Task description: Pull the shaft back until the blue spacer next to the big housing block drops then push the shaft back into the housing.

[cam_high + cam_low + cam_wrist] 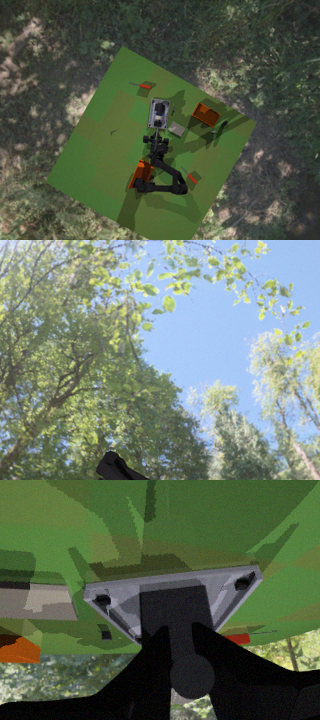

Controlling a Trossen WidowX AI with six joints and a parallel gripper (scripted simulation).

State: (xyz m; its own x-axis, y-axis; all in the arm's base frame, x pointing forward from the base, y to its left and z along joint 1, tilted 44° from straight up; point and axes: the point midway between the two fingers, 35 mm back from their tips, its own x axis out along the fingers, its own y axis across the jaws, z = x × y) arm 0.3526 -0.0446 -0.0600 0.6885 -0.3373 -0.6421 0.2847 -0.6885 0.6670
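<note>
The grey shaft is 50 mm ahead of my gripper tip, 10 mm to the left of it and 20 mm above it. Also, from my gripper tip: beige plate: 90 mm ahead, 140 mm to the right, 50 mm below; then orange tray: 290 mm ahead, 310 mm to the right, 50 mm below; then blue spacer: 130 mm ahead, 40 mm to the left, 40 mm below.
</note>
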